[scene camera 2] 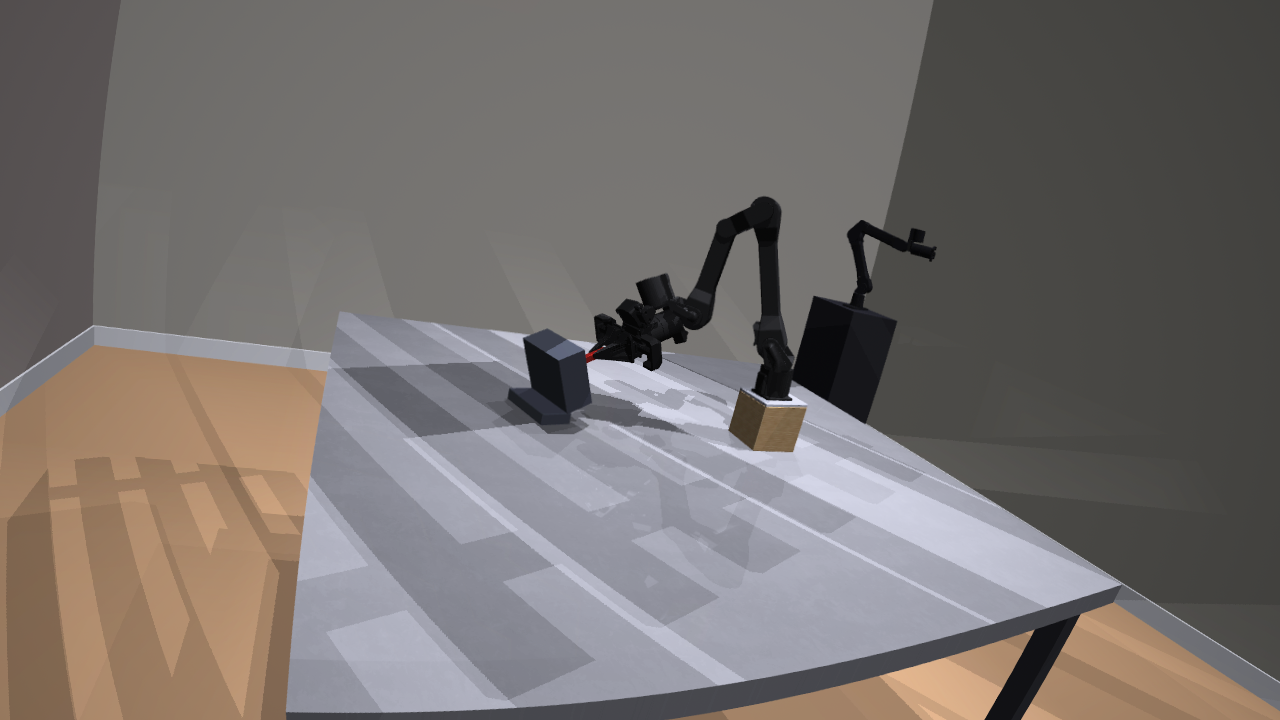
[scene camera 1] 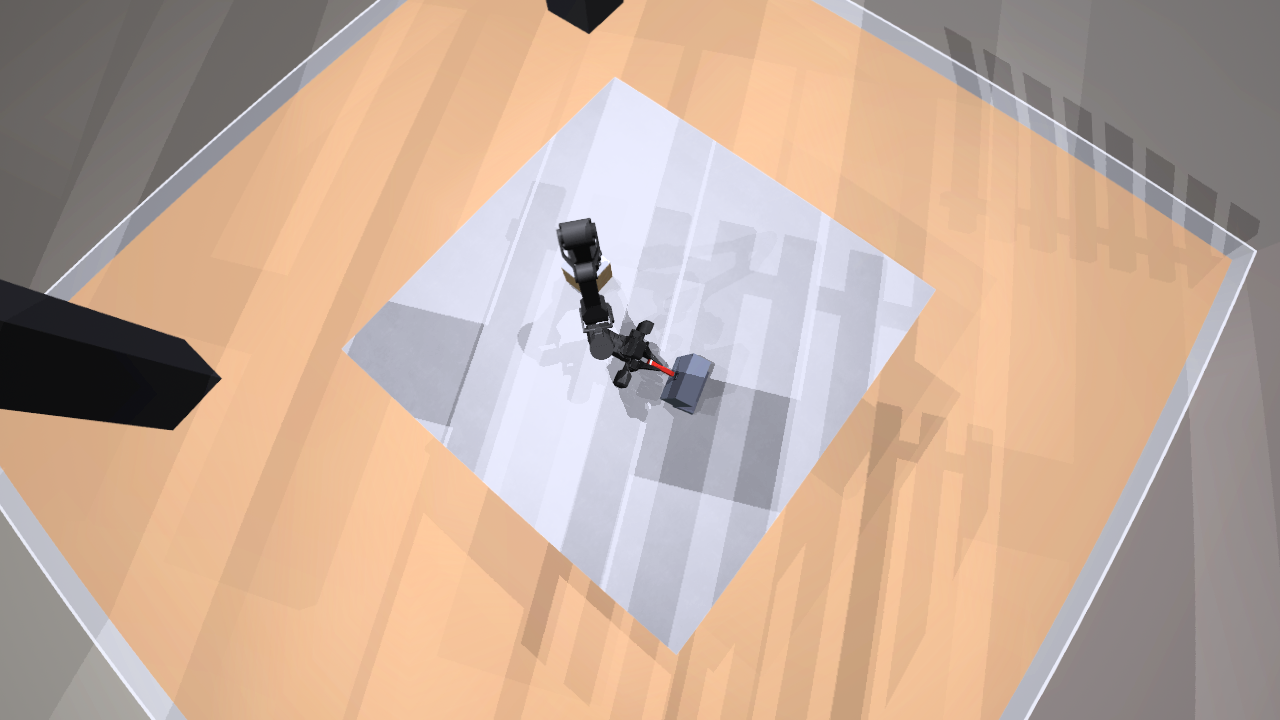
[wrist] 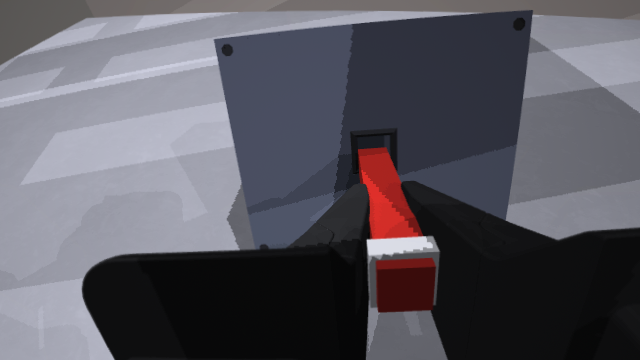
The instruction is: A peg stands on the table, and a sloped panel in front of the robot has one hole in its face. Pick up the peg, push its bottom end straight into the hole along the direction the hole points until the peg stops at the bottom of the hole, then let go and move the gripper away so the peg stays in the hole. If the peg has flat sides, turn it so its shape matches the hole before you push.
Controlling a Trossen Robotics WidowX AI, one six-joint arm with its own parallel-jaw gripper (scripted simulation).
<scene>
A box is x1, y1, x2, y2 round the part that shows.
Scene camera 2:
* my gripper: [589, 299, 663, 371]
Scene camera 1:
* my gripper: [612, 320, 662, 387]
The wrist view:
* my gripper: [82, 181, 639, 359]
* red square peg: [358, 147, 438, 312], held by my gripper
</scene>
